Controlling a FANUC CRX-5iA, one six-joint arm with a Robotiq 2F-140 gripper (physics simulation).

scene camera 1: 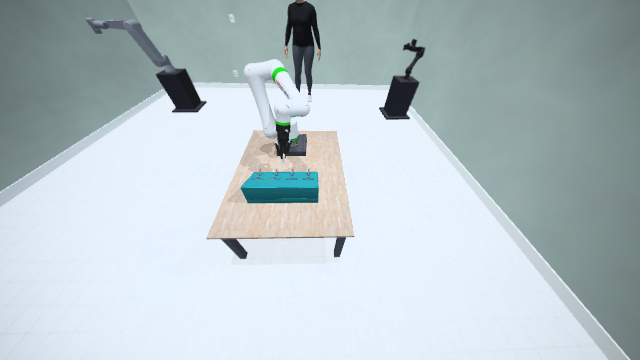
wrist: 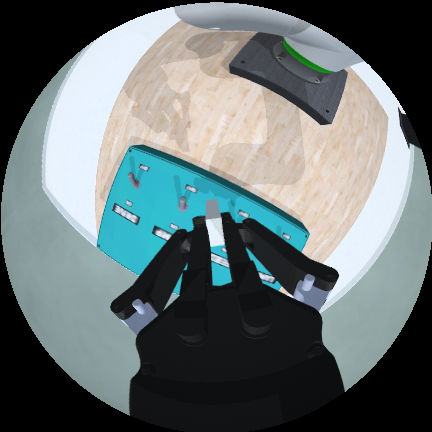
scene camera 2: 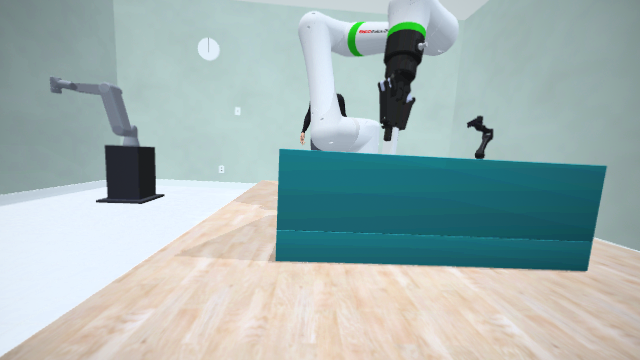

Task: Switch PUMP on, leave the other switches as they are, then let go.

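Observation:
The teal switch box stands on the table with a row of grey levers on top. The PUMP lever is second from the left, with its blurred label partly behind a gripper link. It seems to lean to the OFF side like the DRIVE lever, but its exact tilt is hard to tell. My gripper is shut and empty, above the box's robot-side edge, right of the PUMP lever and apart from it. The fingers hide the FEED and LAMP levers in the wrist view.
The wooden table carries the box and the arm's dark base plate behind it. Two other arms on black pedestals and a standing person are far behind.

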